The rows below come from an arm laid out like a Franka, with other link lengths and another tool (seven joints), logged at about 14 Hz.
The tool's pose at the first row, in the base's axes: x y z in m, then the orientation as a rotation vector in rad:
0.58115 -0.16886 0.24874 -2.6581 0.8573 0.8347
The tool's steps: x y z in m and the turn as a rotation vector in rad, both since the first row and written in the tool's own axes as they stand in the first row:
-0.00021 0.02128 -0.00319 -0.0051 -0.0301 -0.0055
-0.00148 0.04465 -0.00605 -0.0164 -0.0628 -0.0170
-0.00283 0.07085 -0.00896 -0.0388 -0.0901 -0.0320
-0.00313 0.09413 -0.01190 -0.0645 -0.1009 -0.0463
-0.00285 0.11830 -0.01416 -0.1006 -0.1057 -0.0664
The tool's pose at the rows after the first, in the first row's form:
0.56981 -0.18705 0.25063 -2.6441 0.8414 0.8744
0.55637 -0.20630 0.25279 -2.6342 0.8150 0.9197
0.54122 -0.22781 0.25493 -2.6371 0.7825 0.9646
0.52851 -0.24747 0.25660 -2.6535 0.7539 0.9916
0.51536 -0.26786 0.25734 -2.6832 0.7156 1.0168

